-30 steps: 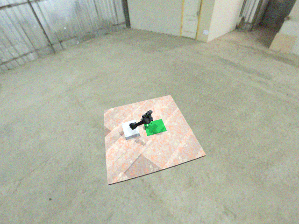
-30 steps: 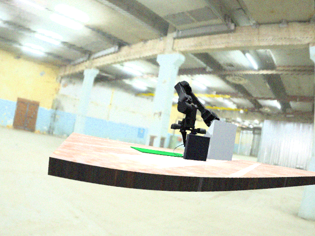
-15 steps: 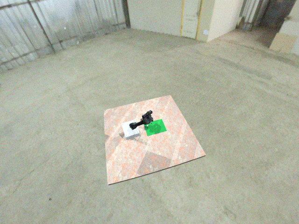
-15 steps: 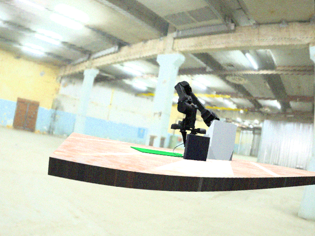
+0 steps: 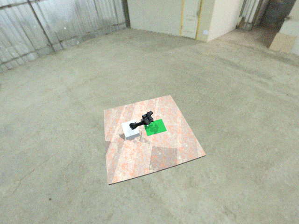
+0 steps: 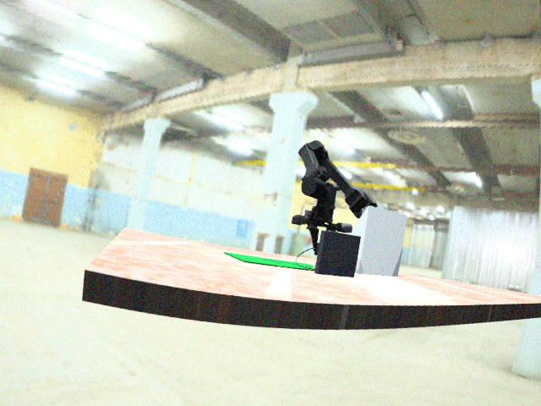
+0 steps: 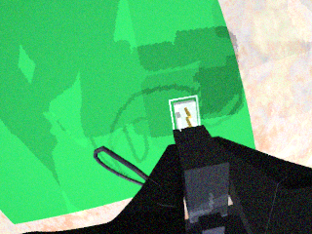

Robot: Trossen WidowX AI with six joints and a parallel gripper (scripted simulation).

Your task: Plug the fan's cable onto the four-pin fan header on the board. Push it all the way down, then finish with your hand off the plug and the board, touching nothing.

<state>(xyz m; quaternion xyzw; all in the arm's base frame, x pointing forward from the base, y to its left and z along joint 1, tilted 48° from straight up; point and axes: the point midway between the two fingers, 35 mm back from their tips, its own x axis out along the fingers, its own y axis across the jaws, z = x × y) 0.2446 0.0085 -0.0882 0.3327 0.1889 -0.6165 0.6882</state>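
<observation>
My gripper tip is 1 cm to the right of the white fan header and 6 cm above it. From my gripper tip the other things lie so: green board: 10 cm ahead, 5 cm to the right, 7 cm below; then dark fan plug: 1 cm to the left, 1 cm above; then black fan: 13 cm to the left.
</observation>
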